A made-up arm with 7 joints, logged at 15 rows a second.
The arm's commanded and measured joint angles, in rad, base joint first. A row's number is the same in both.
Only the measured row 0 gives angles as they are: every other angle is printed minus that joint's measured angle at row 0.
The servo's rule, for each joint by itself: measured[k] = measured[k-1] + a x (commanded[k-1-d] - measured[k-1]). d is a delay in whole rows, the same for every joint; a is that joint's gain. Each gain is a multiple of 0.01, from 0.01 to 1. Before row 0 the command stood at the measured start. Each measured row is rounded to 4 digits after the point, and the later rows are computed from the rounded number. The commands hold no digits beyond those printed.
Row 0, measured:
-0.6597 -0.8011 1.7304 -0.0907 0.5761 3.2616 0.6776
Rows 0 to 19, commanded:
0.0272 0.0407 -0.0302 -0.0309 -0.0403 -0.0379 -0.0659
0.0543 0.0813 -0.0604 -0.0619 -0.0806 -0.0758 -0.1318
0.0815 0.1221 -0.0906 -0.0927 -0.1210 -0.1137 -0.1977
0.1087 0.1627 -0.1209 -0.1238 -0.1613 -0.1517 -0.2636
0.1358 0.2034 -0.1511 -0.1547 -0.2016 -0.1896 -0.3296
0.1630 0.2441 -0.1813 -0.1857 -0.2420 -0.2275 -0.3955
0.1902 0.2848 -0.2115 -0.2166 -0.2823 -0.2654 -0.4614
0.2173 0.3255 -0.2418 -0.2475 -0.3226 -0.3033 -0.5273
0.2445 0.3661 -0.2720 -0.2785 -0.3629 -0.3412 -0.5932
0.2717 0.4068 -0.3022 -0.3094 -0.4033 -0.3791 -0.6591
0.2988 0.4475 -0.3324 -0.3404 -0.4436 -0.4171 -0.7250
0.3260 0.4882 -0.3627 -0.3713 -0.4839 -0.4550 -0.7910
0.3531 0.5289 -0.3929 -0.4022 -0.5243 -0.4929 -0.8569
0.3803 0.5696 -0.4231 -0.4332 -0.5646 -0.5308 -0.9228
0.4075 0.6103 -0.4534 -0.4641 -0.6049 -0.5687 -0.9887
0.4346 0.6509 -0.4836 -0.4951 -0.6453 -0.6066 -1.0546
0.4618 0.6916 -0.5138 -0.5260 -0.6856 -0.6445 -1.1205
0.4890 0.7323 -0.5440 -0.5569 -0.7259 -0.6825 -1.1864
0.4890 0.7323 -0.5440 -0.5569 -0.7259 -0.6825 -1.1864
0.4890 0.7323 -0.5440 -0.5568 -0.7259 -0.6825 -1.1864
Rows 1 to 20, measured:
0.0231 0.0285 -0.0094 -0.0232 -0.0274 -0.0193 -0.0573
0.0496 0.0655 -0.0252 -0.0522 -0.0636 -0.0481 -0.1221
0.0767 0.1051 -0.0455 -0.0826 -0.1026 -0.0816 -0.1879
0.1039 0.1454 -0.0689 -0.1135 -0.1425 -0.1174 -0.2538
0.1310 0.1860 -0.0944 -0.1444 -0.1827 -0.1542 -0.3197
0.1582 0.2267 -0.1213 -0.1754 -0.2230 -0.1916 -0.3856
0.1854 0.2674 -0.1493 -0.2063 -0.2633 -0.2292 -0.4515
0.2125 0.3081 -0.1780 -0.2372 -0.3036 -0.2670 -0.5174
0.2397 0.3487 -0.2071 -0.2682 -0.3439 -0.3048 -0.5833
0.2669 0.3894 -0.2366 -0.2991 -0.3843 -0.3427 -0.6492
0.2940 0.4301 -0.2663 -0.3301 -0.4246 -0.3806 -0.7151
0.3212 0.4708 -0.2962 -0.3610 -0.4649 -0.4185 -0.7811
0.3483 0.5115 -0.3262 -0.3919 -0.5053 -0.4564 -0.8470
0.3755 0.5522 -0.3562 -0.4229 -0.5456 -0.4943 -0.9129
0.4027 0.5929 -0.3863 -0.4538 -0.5859 -0.5322 -0.9788
0.4298 0.6335 -0.4165 -0.4848 -0.6263 -0.5701 -1.0447
0.4570 0.6742 -0.4467 -0.5157 -0.6666 -0.6080 -1.1106
0.4842 0.7149 -0.4769 -0.5466 -0.7069 -0.6460 -1.1765
0.4883 0.7271 -0.4977 -0.5543 -0.7198 -0.6646 -1.1851
0.4889 0.7307 -0.5121 -0.5562 -0.7239 -0.6737 -1.1862
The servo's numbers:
d 0
a 0.85 0.70 0.31 0.75 0.68 0.51 0.87

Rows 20 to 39, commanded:
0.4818 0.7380 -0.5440 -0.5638 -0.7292 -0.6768 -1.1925
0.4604 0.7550 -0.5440 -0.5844 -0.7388 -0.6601 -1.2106
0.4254 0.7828 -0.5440 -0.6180 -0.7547 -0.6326 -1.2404
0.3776 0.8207 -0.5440 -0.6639 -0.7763 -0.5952 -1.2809
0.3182 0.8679 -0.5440 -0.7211 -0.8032 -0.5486 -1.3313
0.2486 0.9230 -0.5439 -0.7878 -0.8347 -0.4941 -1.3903
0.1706 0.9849 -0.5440 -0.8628 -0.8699 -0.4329 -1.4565
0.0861 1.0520 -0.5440 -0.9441 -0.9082 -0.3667 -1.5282
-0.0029 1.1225 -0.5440 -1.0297 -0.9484 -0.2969 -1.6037
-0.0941 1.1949 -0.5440 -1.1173 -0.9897 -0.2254 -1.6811
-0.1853 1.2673 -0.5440 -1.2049 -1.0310 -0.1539 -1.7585
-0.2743 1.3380 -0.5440 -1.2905 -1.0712 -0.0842 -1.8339
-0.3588 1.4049 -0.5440 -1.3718 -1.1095 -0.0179 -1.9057
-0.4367 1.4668 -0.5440 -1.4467 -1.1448 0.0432 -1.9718
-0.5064 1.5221 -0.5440 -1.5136 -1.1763 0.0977 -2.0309
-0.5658 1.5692 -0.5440 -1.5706 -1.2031 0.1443 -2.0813
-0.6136 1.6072 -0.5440 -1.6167 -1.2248 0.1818 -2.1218
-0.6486 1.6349 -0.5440 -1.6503 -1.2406 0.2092 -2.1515
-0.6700 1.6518 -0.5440 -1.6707 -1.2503 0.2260 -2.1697
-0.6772 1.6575 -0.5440 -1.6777 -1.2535 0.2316 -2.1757
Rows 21 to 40, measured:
0.4829 0.7358 -0.5220 -0.5619 -0.7275 -0.6753 -1.1917
0.4638 0.7492 -0.5288 -0.5788 -0.7352 -0.6675 -1.2081
0.4312 0.7727 -0.5335 -0.6082 -0.7485 -0.6497 -1.2362
0.3856 0.8063 -0.5368 -0.6500 -0.7674 -0.6219 -1.2751
0.3283 0.8494 -0.5390 -0.7033 -0.7917 -0.5845 -1.3240
0.2606 0.9009 -0.5405 -0.7667 -0.8209 -0.5384 -1.3817
0.1841 0.9597 -0.5416 -0.8388 -0.8542 -0.4846 -1.4468
0.1008 1.0243 -0.5423 -0.9178 -0.8909 -0.4245 -1.5176
0.0127 1.0930 -0.5428 -1.0017 -0.9300 -0.3594 -1.5925
-0.0781 1.1643 -0.5432 -1.0884 -0.9706 -0.2911 -1.6696
-0.1692 1.2364 -0.5434 -1.1758 -1.0117 -0.2211 -1.7469
-0.2585 1.3075 -0.5436 -1.2618 -1.0522 -0.1513 -1.8226
-0.3438 1.3757 -0.5437 -1.3443 -1.0912 -0.0833 -1.8949
-0.4228 1.4395 -0.5438 -1.4211 -1.1276 -0.0188 -1.9618
-0.4939 1.4973 -0.5439 -1.4905 -1.1607 0.0406 -2.0219
-0.5550 1.5476 -0.5439 -1.5506 -1.1895 0.0935 -2.0736
-0.6048 1.5893 -0.5439 -1.6002 -1.2135 0.1385 -2.1155
-0.6420 1.6212 -0.5439 -1.6378 -1.2319 0.1746 -2.1468
-0.6658 1.6426 -0.5439 -1.6625 -1.2444 0.2008 -2.1667
-0.6755 1.6530 -0.5439 -1.6739 -1.2506 0.2165 -2.1745

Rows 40 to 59, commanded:
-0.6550 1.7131 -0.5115 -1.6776 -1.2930 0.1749 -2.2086
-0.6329 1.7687 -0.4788 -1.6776 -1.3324 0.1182 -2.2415
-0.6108 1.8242 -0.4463 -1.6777 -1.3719 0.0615 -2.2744
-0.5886 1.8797 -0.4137 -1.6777 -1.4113 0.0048 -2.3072
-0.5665 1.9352 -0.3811 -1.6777 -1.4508 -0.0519 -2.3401
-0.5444 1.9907 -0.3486 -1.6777 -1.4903 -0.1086 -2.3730
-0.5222 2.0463 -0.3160 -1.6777 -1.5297 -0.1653 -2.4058
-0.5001 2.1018 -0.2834 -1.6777 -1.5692 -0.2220 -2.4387
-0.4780 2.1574 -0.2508 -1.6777 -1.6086 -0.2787 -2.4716
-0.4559 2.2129 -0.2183 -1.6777 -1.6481 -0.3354 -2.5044
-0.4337 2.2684 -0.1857 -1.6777 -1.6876 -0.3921 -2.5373
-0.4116 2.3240 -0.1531 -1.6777 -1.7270 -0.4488 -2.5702
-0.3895 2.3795 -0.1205 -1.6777 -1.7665 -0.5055 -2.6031
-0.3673 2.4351 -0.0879 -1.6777 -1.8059 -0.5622 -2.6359
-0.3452 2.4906 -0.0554 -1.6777 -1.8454 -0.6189 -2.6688
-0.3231 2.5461 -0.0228 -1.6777 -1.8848 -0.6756 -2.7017
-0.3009 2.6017 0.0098 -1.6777 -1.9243 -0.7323 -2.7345
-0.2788 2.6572 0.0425 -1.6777 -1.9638 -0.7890 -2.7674
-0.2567 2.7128 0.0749 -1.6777 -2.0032 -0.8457 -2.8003
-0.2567 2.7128 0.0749 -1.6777 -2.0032 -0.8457 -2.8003
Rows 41 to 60, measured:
-0.6581 1.6951 -0.5339 -1.6767 -1.2794 0.1953 -2.2042
-0.6367 1.7466 -0.5168 -1.6774 -1.3154 0.1560 -2.2367
-0.6147 1.8009 -0.4949 -1.6776 -1.3538 0.1078 -2.2695
-0.5925 1.8561 -0.4697 -1.6777 -1.3929 0.0553 -2.3023
-0.5704 1.9115 -0.4422 -1.6777 -1.4323 0.0006 -2.3352
-0.5483 1.9669 -0.4132 -1.6777 -1.4717 -0.0551 -2.3681
-0.5261 2.0225 -0.3831 -1.6777 -1.5111 -0.1113 -2.4009
-0.5040 2.0780 -0.3522 -1.6777 -1.5506 -0.1678 -2.4338
-0.4819 2.1336 -0.3208 -1.6777 -1.5900 -0.2244 -2.4667
-0.4598 2.1891 -0.2890 -1.6777 -1.6295 -0.2810 -2.4995
-0.4376 2.2446 -0.2570 -1.6777 -1.6690 -0.3377 -2.5324
-0.4155 2.3002 -0.2248 -1.6777 -1.7084 -0.3944 -2.5653
-0.3934 2.3557 -0.1925 -1.6777 -1.7479 -0.4511 -2.5982
-0.3712 2.4113 -0.1601 -1.6777 -1.7873 -0.5078 -2.6310
-0.3491 2.4668 -0.1276 -1.6777 -1.8268 -0.5645 -2.6639
-0.3270 2.5223 -0.0951 -1.6777 -1.8662 -0.6212 -2.6968
-0.3048 2.5779 -0.0626 -1.6777 -1.9057 -0.6779 -2.7296
-0.2827 2.6334 -0.0300 -1.6777 -1.9452 -0.7346 -2.7625
-0.2606 2.6890 0.0025 -1.6777 -1.9846 -0.7913 -2.7954
-0.2573 2.7057 0.0249 -1.6777 -1.9972 -0.8190 -2.7997

